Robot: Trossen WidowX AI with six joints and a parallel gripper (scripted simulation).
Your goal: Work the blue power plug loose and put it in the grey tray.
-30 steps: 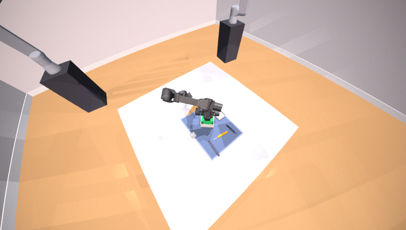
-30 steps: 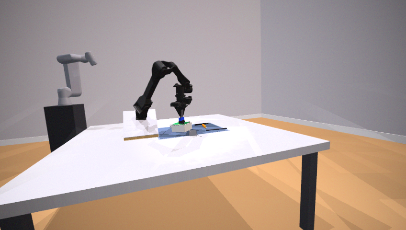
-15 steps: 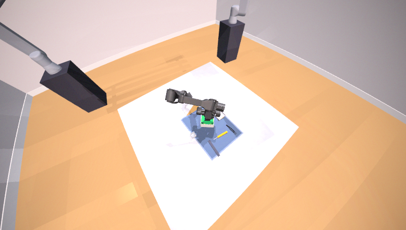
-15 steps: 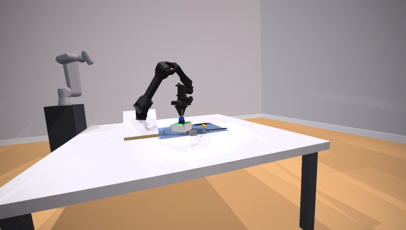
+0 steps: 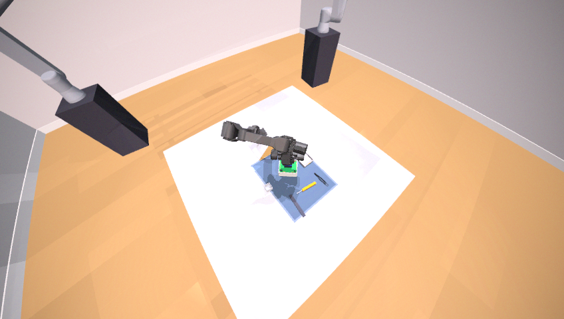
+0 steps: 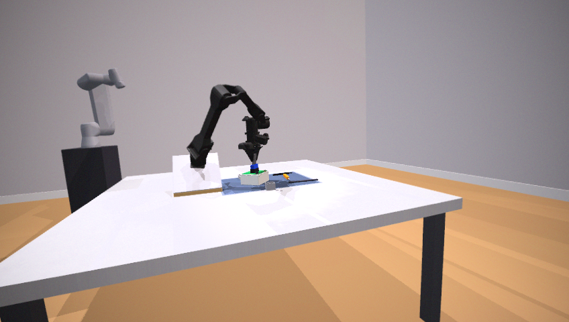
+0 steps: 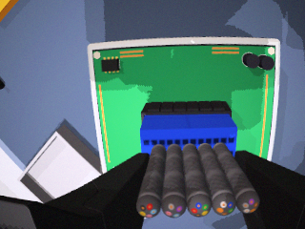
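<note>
My gripper tip is now 2 cm above the blue power plug. The rest, counted from my gripper tip: blue mat: 11 cm below, 5 cm ahead, 1 cm to the left; dark bar: 23 cm ahead, 11 cm below, 7 cm to the right.
</note>
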